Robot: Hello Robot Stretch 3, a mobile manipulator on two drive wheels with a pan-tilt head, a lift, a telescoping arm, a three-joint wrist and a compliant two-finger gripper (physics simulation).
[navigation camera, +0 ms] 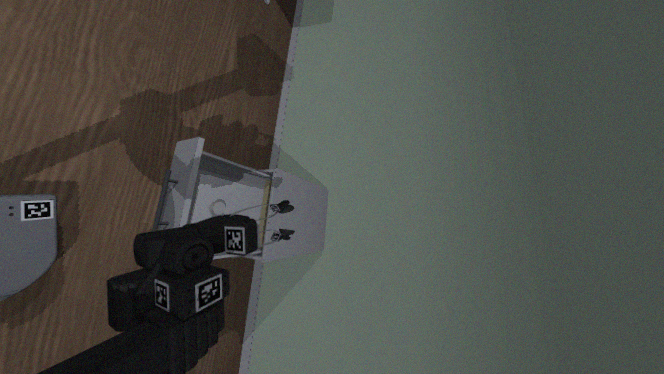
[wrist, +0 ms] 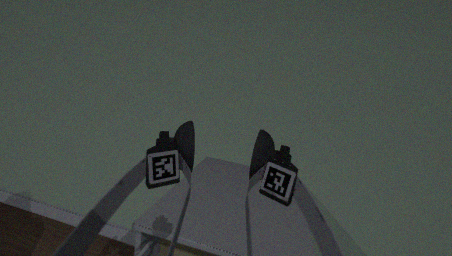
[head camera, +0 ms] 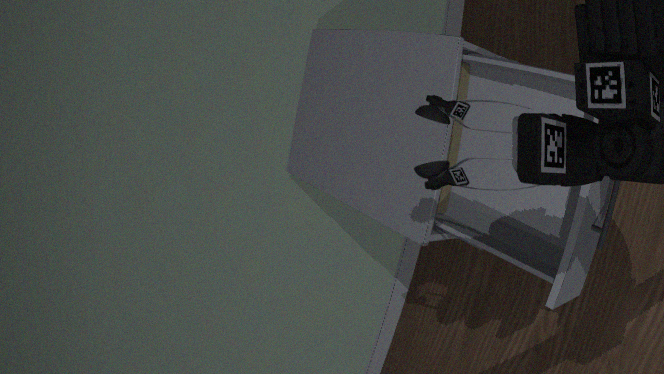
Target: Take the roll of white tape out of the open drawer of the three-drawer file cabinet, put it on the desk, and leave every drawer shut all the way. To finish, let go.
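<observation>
The three-drawer file cabinet (head camera: pixel 370 115) (navigation camera: pixel 307 215) (wrist: pixel 215 200) is light grey and stands against the green wall. Its open drawer (head camera: pixel 570 270) (navigation camera: pixel 187 155) sticks out over the floor. The roll of white tape (navigation camera: pixel 212 204) shows faintly as a pale ring on the drawer's bottom in the navigation view. It does not show in the head view, where the wrist covers part of the drawer. My gripper (head camera: pixel 432 144) (navigation camera: pixel 285 220) (wrist: pixel 224 143) is open, with no object between its fingers. Its fingertips are above the front part of the cabinet's top. The desk does not show.
The brown wooden floor (head camera: pixel 480 345) (navigation camera: pixel 75 75) meets the wall at a pale baseboard (head camera: pixel 387 325) (navigation camera: pixel 285 100). My grey base (navigation camera: pixel 25 250) is at the left of the navigation view. My dark arm (navigation camera: pixel 150 345) runs in from the bottom left there. Shadows fall across floor and drawer.
</observation>
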